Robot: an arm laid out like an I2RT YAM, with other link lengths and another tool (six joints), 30 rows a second.
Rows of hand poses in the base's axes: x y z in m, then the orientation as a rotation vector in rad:
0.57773, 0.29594, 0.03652, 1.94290, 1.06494, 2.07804
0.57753, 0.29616, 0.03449, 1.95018, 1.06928, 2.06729
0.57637, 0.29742, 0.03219, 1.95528, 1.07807, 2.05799
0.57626, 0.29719, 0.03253, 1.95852, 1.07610, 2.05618
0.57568, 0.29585, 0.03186, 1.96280, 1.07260, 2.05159
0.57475, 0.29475, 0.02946, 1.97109, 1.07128, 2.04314
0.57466, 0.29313, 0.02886, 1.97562, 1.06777, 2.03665
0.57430, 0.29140, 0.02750, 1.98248, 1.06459, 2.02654
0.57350, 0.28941, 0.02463, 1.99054, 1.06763, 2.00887
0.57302, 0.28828, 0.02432, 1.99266, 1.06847, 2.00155
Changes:
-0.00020, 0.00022, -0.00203, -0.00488, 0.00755, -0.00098
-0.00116, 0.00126, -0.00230, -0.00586, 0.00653, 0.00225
-0.00011, -0.00023, 0.00034, 0.00067, 0.00220, -0.00154
-0.00058, -0.00134, -0.00067, -0.00035, 0.00319, -0.00367
-0.00093, -0.00110, -0.00240, -0.00158, 0.00696, -0.00330
-0.00009, -0.00162, -0.00060, -0.00146, 0.00375, -0.00451
-0.00036, -0.00173, -0.00136, -0.00284, 0.00610, -0.00553
-0.00080, -0.00199, -0.00287, -0.00855, 0.00946, -0.00471
-0.00048, -0.00113, -0.00031, -0.00399, 0.00307, -0.00244

